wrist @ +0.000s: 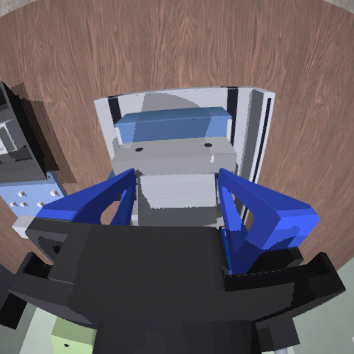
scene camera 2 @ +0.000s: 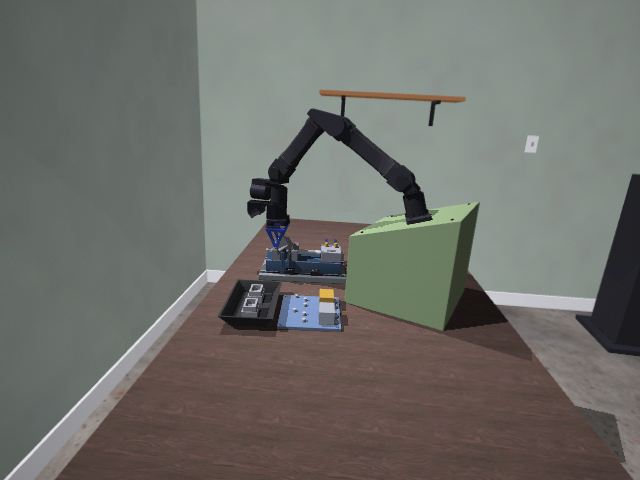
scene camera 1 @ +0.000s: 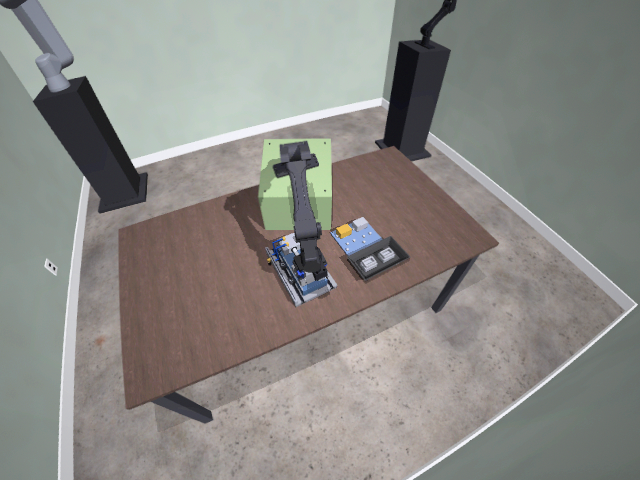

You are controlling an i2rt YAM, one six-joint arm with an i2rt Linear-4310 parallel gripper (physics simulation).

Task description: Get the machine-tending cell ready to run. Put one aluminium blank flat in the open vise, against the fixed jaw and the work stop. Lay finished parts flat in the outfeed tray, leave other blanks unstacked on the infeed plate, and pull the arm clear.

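Frame: origin at the arm's base, x ahead, y left, z up, level; centimetres.
Seen in the pictures: gripper, fingertip midpoint: [wrist: 176, 174] [scene camera 2: 277, 244] [scene camera 1: 310, 273]; arm's base, link origin: [scene camera 2: 417, 217].
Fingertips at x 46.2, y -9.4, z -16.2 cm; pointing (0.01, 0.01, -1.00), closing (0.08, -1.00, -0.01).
Pixels of each thing's top centre, then the offset from my fingertips to it. "pt": a spot on its surface instead.
- grey aluminium blank, top centre: [wrist: 173, 234] [scene camera 2: 284, 234] dz +3.9, dx -2.4, dy +0.0 cm
- vise, top centre: [wrist: 184, 241] [scene camera 2: 304, 245] [scene camera 1: 298, 256] dz -0.2, dx -9.5, dy -1.7 cm
- grey blank, top centre: [scene camera 2: 327, 307] [wrist: 24, 232] [scene camera 1: 360, 221] dz -5.7, dx -22.9, dy +32.5 cm
- blue infeed plate, top centre: [wrist: 36, 207] [scene camera 2: 310, 310] [scene camera 1: 357, 236] dz -9.2, dx -17.7, dy +28.7 cm
- dark outfeed tray, surface spot: [scene camera 2: 258, 321] pt dz -7.2, dx -6.5, dy +41.8 cm
- orange block, top centre: [scene camera 2: 326, 293] [scene camera 1: 344, 228] dz -5.7, dx -21.6, dy +23.6 cm
A grey aluminium blank [scene camera 2: 285, 244] [wrist: 177, 191] sits tilted at the vise [scene camera 1: 315, 287] [scene camera 2: 309, 266] [wrist: 175, 131], close to the grey fixed jaw [wrist: 172, 156]. My gripper [scene camera 2: 276, 246] [wrist: 176, 174] points down with its blue fingers partly open, one on each side of this blank, with narrow gaps showing in the wrist view. The arm hides much of the vise in scene camera 1. Another grey blank [scene camera 1: 360, 223] [scene camera 2: 326, 313] lies on the blue infeed plate [scene camera 1: 339, 241] [scene camera 2: 313, 322]. Two finished parts [scene camera 1: 368, 263] [scene camera 1: 387, 253] lie in the dark outfeed tray [scene camera 1: 399, 252] [scene camera 2: 258, 321].
An orange block [scene camera 1: 343, 230] [scene camera 2: 326, 295] lies beside the grey blank on the infeed plate, near several small white pegs. The green pedestal [scene camera 1: 297, 212] [scene camera 2: 395, 273] carries the arm behind the vise. Blue and yellow fittings [scene camera 1: 279, 248] stand at the vise's rear.
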